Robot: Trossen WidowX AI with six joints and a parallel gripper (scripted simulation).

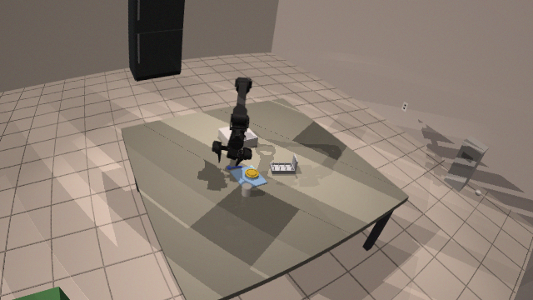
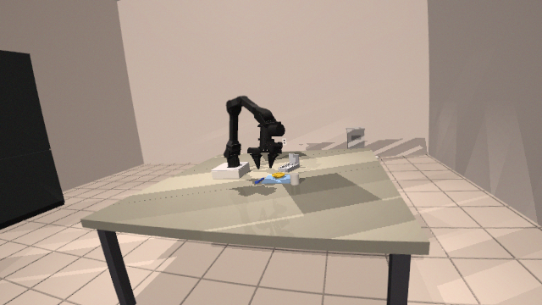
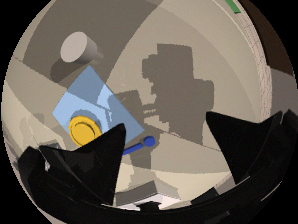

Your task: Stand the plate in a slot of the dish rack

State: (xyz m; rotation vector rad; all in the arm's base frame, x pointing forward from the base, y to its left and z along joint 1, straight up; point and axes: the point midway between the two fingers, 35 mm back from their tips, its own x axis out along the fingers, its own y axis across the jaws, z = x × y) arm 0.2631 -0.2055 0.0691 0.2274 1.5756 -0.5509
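Now: gripper tip 30 mm short of the yellow plate, 130 mm to the right of it and 70 mm above it. From my gripper tip the other things lie so: white cup (140 mm ahead, 30 mm to the left, 70 mm below); then light blue mat (40 mm ahead, 100 mm to the left, 90 mm below); then blue spoon (60 mm behind, 70 mm to the left, 90 mm below).
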